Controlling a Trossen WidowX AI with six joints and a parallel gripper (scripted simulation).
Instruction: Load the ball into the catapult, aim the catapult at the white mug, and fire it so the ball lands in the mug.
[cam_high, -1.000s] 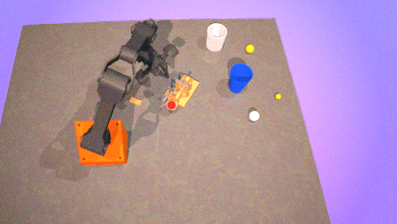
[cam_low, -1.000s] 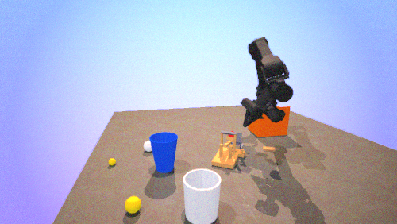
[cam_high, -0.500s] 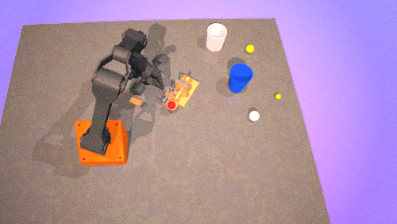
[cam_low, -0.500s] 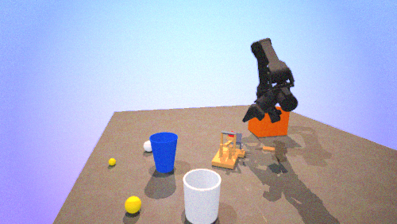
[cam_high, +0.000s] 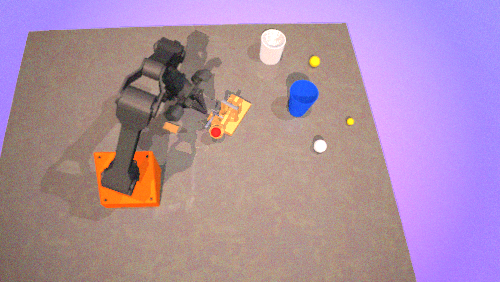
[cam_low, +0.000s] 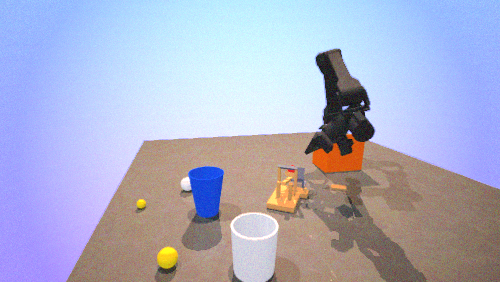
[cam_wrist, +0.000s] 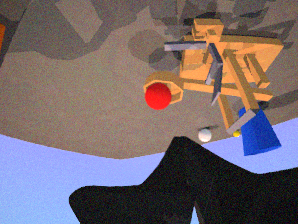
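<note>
My gripper tip is 7 cm above the red ball, 3 cm to the left of it and 3 cm short of it. From my gripper tip the other things lie so: orange peg (13 cm below, 12 cm behind, 2 cm to the left); then blue cup (33 cm ahead, 10 cm below, 7 cm to the left); then white ball (38 cm ahead, 11 cm below, 9 cm to the right).
</note>
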